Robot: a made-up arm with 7 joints.
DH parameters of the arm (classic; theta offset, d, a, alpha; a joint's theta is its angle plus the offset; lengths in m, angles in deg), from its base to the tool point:
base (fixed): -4.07 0 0 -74.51
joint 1: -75.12 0.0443 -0.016 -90
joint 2: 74 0 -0.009 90
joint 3: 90 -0.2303 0.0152 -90
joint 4: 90 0.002 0.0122 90
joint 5: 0 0.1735 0.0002 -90
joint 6: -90 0 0.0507 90
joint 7: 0 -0.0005 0 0
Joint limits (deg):
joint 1: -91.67..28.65
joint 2: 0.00..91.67
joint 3: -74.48..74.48
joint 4: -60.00..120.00
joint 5: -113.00..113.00
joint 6: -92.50..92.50
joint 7: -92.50..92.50
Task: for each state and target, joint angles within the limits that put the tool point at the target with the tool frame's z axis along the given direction. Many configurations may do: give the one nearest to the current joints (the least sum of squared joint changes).
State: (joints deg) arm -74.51 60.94 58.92 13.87 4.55 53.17 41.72
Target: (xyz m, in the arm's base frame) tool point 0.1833 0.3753 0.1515 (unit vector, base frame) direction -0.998 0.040 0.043
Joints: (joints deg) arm -91.67 54.26 69.72 20.21 -22.46 11.20 41.72
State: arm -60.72 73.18 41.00 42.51 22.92 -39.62 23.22
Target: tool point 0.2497 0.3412 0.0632 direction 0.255 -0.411 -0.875
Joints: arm -27.35 81.74 18.85 20.27 80.93 -15.65 23.22
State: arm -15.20 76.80 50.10 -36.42 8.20 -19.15 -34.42
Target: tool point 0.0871 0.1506 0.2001 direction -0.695 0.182 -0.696
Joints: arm -50.70 91.67 29.97 -23.67 -41.42 -58.45 -34.42
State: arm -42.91 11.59 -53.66 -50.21 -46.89 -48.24 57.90
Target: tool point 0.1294 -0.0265 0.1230 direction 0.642 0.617 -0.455
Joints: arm -90.08 2.27 -23.70 -48.43 -75.47 -62.95 57.90
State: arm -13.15 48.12 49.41 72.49 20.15 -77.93 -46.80
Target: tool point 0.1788 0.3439 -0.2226 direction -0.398 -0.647 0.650
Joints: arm -30.57 36.97 53.62 68.35 -5.20 -78.54 -46.80
